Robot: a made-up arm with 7 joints.
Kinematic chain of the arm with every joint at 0, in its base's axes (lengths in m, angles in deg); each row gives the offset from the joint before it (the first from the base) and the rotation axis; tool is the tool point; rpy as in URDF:
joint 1: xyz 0 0 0 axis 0.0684 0.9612 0.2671
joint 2: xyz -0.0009 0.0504 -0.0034 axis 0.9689 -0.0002 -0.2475
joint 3: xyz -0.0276 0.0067 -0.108 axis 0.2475 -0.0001 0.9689
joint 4: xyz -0.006 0 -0.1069 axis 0.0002 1 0
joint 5: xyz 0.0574 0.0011 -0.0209 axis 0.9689 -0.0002 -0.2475
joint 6: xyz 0.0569 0 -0.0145 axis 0.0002 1 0
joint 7: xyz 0.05 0 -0.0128 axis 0.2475 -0.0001 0.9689
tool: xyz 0 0 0 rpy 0 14.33 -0.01
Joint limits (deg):
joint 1: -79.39..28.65
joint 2: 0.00..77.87
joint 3: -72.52..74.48
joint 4: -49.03..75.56
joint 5: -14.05..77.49
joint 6: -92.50..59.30
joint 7: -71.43..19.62
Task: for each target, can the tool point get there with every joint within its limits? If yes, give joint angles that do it. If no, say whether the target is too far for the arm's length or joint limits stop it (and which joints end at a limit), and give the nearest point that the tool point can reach.
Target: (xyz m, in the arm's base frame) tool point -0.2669 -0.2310 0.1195
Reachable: no: joint limits stop it (at a limit: joint 1, joint 2, joint 3, joint 5) | nearest point -0.0887 -0.0679 -0.0915 | short by 0.321 m
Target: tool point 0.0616 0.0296 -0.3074
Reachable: yes | joints 2.13 19.45 -39.48 9.59 28.98 0.03 -58.03
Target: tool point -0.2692 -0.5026 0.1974
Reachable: no: too far | nearest point -0.0904 -0.1018 -0.1250 | short by 0.545 m
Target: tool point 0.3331 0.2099 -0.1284
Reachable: yes | joints -63.74 38.06 -22.43 63.26 41.66 39.57 -18.34
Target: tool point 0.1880 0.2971 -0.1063
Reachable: yes | joints -14.39 51.74 22.59 13.79 68.32 6.19 -11.30
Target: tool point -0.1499 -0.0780 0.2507
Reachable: no: joint limits stop it (at a limit: joint 1, joint 2, joint 4) | nearest point 0.0186 0.1375 0.1328 | short by 0.298 m
